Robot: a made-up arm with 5 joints. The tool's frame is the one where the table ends. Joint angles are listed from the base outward.
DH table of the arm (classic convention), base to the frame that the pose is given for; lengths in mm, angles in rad. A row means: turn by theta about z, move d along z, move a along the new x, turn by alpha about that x. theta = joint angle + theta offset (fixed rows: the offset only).
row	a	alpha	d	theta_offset
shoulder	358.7	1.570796	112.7	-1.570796
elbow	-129.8	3.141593	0	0.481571
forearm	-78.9	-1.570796	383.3	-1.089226
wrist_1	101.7	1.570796	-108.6	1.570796
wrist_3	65.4	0	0	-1.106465
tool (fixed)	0	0	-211.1	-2.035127
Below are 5 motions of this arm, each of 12 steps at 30 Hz.
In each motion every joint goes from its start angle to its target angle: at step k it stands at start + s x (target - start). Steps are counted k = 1, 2, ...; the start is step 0. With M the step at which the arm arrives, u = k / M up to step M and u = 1 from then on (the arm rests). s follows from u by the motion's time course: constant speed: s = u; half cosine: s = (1 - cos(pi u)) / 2; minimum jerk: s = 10 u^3 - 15 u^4 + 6 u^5.
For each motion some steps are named. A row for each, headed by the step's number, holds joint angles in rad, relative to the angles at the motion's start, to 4 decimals.
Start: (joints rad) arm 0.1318 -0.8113 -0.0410 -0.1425 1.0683
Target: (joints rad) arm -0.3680 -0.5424 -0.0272 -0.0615 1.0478
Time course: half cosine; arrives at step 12
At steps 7, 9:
7: -0.3146 0.1692 0.0087 0.0510 -0.0129
9: -0.4266 0.2295 0.0118 0.0691 -0.0175

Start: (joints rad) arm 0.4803 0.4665 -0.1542 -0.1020 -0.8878
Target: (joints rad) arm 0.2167 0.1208 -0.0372 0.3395 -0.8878
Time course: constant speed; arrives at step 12
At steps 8, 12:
8: -0.1757 -0.2305 0.0780 0.2943 0.0000
12: -0.2636 -0.3457 0.1170 0.4415 0.0000

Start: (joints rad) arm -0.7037 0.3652 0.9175 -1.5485 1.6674
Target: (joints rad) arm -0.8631 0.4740 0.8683 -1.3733 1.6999
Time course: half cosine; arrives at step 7
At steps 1, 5, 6, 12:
1: -0.0079 0.0054 -0.0024 0.0087 0.0016
5: -0.1294 0.0883 -0.0399 0.1422 0.0264
6: -0.1515 0.1034 -0.0468 0.1665 0.0309
12: -0.1594 0.1088 -0.0492 0.1752 0.0325

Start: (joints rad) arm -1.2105 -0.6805 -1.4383 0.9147 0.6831
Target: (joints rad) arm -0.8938 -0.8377 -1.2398 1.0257 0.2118
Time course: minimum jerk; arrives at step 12
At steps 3, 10, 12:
3: 0.0328 -0.0163 0.0205 0.0115 -0.0488
10: 0.3055 -0.1516 0.1915 0.1071 -0.4546
12: 0.3167 -0.1572 0.1985 0.1110 -0.4713

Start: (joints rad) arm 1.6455 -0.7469 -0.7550 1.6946 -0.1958
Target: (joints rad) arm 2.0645 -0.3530 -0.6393 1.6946 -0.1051
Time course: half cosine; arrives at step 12
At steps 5, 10, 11, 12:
5: 0.1553 0.1460 0.0429 0.0000 0.0336
10: 0.3909 0.3675 0.1079 0.0000 0.0846
11: 0.4119 0.3872 0.1137 0.0000 0.0892
12: 0.4190 0.3939 0.1157 0.0000 0.0907

